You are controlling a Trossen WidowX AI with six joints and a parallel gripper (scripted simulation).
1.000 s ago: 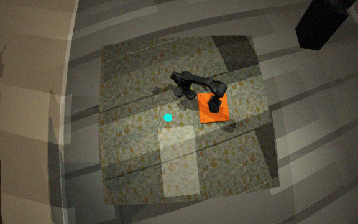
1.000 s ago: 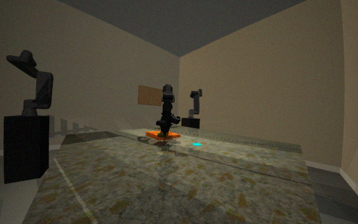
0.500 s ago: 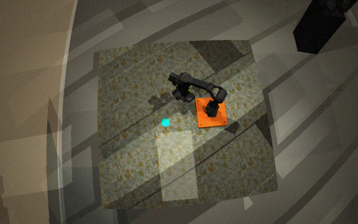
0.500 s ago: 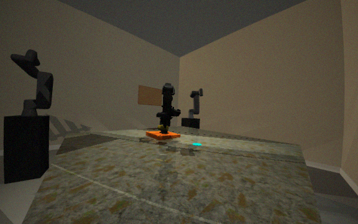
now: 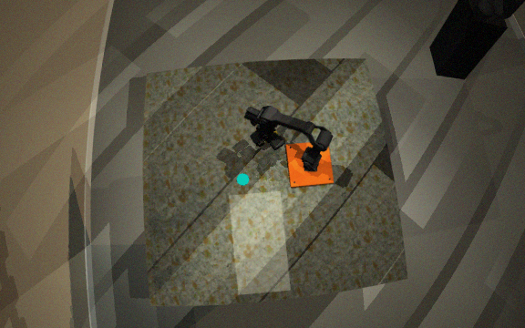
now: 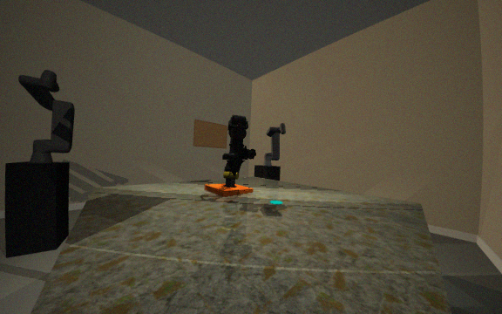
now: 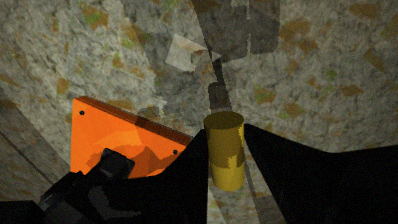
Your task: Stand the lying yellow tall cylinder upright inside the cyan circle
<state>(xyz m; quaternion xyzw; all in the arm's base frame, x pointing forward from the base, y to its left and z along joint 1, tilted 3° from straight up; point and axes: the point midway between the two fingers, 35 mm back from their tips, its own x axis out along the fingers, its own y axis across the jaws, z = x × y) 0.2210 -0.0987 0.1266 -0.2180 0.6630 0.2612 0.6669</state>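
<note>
My gripper tip is now 110 mm short of the cyan circle, 170 mm to the right of it and 120 mm above it. From my gripper tip the other things lie so: yellow cylinder 20 mm behind, 10 mm to the right.
</note>
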